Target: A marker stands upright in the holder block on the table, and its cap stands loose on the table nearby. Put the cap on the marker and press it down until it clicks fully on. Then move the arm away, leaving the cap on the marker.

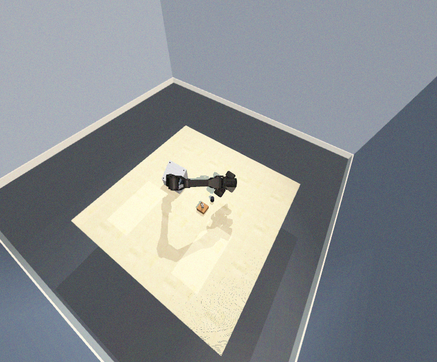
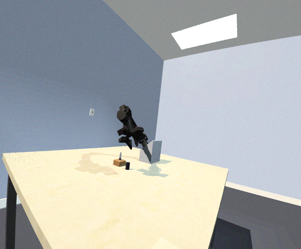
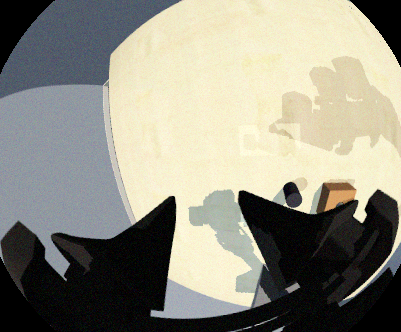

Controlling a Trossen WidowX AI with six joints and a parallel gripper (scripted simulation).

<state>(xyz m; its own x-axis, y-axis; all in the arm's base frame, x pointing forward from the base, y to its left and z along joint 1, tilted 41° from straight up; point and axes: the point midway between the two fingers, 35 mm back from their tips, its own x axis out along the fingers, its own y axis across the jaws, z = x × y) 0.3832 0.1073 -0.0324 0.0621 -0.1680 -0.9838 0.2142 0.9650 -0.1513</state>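
Now: gripper tip 80 mm past the dark marker cap, 90 mm to the left of it and 150 mm above it.
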